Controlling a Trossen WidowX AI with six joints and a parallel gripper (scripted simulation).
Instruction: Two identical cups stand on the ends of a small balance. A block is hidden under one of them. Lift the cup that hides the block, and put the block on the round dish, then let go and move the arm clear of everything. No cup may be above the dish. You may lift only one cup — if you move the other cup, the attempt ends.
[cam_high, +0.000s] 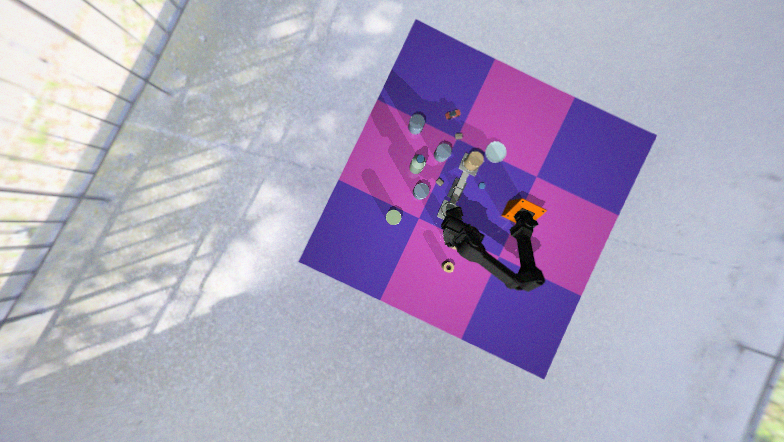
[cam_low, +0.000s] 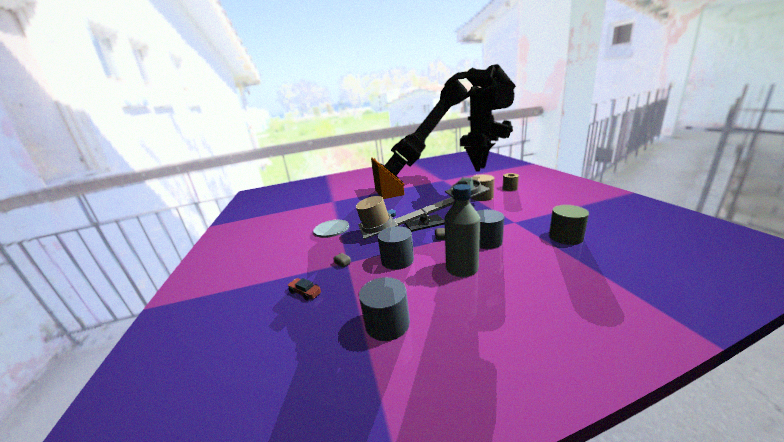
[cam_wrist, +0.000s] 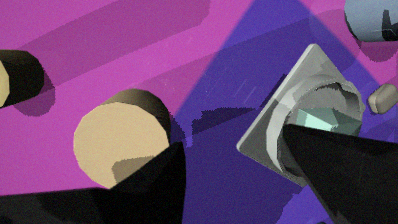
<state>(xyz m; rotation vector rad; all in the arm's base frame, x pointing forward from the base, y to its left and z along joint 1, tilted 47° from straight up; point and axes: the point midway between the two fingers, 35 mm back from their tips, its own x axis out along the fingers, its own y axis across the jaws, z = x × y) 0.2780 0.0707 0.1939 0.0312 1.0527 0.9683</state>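
Right now my gripper tip is 30 mm short of the teal block, 70 mm to the left of it and 20 mm above it. Also, from my gripper tip: tan ring 70 mm behind, 170 mm to the left, 90 mm below; green cylinder 250 mm ahead, 80 mm to the left, 70 mm below; grey-green bottle 250 mm ahead, 210 mm to the right.
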